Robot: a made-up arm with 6 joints.
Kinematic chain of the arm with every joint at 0, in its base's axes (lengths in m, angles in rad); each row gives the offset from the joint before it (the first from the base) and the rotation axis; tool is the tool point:
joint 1: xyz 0 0 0.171 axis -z
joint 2: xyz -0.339 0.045 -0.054 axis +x
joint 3: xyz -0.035 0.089 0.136 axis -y
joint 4: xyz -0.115 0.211 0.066 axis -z
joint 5: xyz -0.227 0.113 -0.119 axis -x
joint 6: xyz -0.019 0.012 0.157 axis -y
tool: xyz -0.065 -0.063 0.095
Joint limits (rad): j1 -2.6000..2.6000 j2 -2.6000..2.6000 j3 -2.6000..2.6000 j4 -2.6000..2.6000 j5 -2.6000..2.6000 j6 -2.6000..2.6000
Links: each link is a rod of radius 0.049 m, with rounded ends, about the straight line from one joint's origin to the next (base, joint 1, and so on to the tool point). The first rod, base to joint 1, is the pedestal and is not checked.
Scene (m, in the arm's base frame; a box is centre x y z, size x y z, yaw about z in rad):
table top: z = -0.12
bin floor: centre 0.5 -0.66 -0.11 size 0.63 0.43 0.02 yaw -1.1
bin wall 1: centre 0.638 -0.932 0 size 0.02 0.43 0.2 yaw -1.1
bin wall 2: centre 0.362 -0.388 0 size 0.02 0.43 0.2 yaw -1.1
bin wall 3: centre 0.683 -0.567 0 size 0.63 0.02 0.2 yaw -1.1
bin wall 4: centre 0.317 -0.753 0 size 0.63 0.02 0.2 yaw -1.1
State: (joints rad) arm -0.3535 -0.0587 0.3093 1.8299 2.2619 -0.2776
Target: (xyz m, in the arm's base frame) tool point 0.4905 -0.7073 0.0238
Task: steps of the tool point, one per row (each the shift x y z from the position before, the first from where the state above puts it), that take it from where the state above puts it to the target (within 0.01 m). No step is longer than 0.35 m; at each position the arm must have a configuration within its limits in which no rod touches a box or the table.
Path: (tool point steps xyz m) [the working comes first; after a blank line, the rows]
Joints at the target: -2.6000 0.6834 0.3979 -0.9396 2.6000 0.4277
Straight joint move there: touches bin wall 4.

1: -0.2151 -0.0076 0.0513
2: -0.2149 -0.1229 0.0656
3: -0.1537 -0.2295 0.0687
4: -0.0451 -0.2969 0.0599
5: 0.0837 -0.3054 0.0400
6: 0.2006 -0.2537 0.0130
7: 0.2779 -0.1566 -0.0168
8: 0.3014 -0.0396 -0.0440
9: 0.2715 0.0697 -0.0642
10: 0.2016 0.1500 -0.0744
11: -0.0083 -0.0140 -0.0719
12: 0.0000 0.0001 -0.0730
13: 0.0083 0.0139 -0.0705

